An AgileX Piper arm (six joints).
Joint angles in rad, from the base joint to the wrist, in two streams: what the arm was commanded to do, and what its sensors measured. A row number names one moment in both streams.
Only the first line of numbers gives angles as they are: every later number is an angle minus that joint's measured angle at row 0.
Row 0, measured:
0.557, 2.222, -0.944, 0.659, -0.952, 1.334
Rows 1 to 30, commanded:
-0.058, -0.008, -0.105, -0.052, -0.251, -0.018
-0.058, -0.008, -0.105, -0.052, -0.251, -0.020
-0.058, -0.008, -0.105, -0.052, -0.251, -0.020
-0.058, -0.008, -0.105, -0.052, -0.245, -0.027
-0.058, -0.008, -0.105, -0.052, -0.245, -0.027
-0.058, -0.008, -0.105, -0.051, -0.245, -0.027
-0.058, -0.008, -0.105, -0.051, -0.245, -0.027
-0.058, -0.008, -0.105, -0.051, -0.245, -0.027
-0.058, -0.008, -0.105, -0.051, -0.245, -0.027
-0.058, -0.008, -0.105, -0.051, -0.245, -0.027
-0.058, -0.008, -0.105, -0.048, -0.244, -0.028
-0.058, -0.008, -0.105, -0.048, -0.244, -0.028
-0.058, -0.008, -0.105, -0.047, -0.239, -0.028
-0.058, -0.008, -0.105, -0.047, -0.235, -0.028
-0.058, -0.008, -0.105, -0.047, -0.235, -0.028
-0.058, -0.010, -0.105, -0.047, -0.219, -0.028
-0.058, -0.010, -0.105, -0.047, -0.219, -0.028
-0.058, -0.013, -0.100, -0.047, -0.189, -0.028
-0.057, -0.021, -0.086, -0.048, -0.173, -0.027
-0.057, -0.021, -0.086, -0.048, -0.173, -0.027
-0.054, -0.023, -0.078, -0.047, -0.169, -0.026
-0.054, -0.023, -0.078, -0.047, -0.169, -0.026
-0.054, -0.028, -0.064, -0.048, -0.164, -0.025
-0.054, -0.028, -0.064, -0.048, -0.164, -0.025
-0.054, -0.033, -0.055, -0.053, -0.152, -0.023
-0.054, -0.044, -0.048, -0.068, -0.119, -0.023
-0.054, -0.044, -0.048, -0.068, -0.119, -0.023
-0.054, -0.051, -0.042, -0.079, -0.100, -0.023
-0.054, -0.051, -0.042, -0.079, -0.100, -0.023
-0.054, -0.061, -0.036, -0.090, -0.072, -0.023
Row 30, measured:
-0.012, -0.024, 0.007, -0.025, 0.069, -0.013
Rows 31 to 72, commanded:
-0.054, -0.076, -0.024, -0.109, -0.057, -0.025
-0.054, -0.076, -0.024, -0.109, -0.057, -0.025
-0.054, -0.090, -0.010, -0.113, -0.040, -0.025
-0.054, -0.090, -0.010, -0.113, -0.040, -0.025
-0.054, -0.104, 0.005, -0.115, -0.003, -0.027
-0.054, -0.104, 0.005, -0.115, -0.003, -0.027
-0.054, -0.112, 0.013, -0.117, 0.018, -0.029
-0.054, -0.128, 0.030, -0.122, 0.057, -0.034
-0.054, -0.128, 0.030, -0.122, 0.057, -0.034
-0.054, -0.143, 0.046, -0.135, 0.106, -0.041
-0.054, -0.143, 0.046, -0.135, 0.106, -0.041
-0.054, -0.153, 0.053, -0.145, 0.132, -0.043
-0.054, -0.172, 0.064, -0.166, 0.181, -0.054
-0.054, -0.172, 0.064, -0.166, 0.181, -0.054
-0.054, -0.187, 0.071, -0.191, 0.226, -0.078
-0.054, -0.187, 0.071, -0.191, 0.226, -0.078
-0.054, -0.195, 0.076, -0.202, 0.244, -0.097
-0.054, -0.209, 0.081, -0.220, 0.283, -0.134
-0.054, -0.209, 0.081, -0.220, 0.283, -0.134
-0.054, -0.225, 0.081, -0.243, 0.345, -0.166
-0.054, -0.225, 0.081, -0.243, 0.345, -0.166
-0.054, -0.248, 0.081, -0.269, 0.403, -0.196
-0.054, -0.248, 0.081, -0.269, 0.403, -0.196
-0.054, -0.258, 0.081, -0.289, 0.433, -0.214
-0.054, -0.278, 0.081, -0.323, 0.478, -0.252
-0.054, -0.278, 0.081, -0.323, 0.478, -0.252
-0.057, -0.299, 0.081, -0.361, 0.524, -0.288
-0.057, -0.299, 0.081, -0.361, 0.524, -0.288
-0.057, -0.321, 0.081, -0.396, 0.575, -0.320
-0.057, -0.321, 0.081, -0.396, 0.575, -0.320
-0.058, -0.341, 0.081, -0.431, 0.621, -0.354
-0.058, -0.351, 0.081, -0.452, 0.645, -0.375
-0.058, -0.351, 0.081, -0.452, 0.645, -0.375
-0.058, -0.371, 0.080, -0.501, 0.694, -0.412
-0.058, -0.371, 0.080, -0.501, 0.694, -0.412
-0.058, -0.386, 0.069, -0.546, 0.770, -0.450
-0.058, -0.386, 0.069, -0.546, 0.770, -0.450
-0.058, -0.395, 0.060, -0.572, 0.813, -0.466
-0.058, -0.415, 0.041, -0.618, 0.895, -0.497
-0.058, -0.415, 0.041, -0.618, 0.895, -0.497
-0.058, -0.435, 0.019, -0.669, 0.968, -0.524
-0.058, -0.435, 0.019, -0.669, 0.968, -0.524
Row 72, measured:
-0.053, -0.399, 0.051, -0.589, 0.862, -0.465
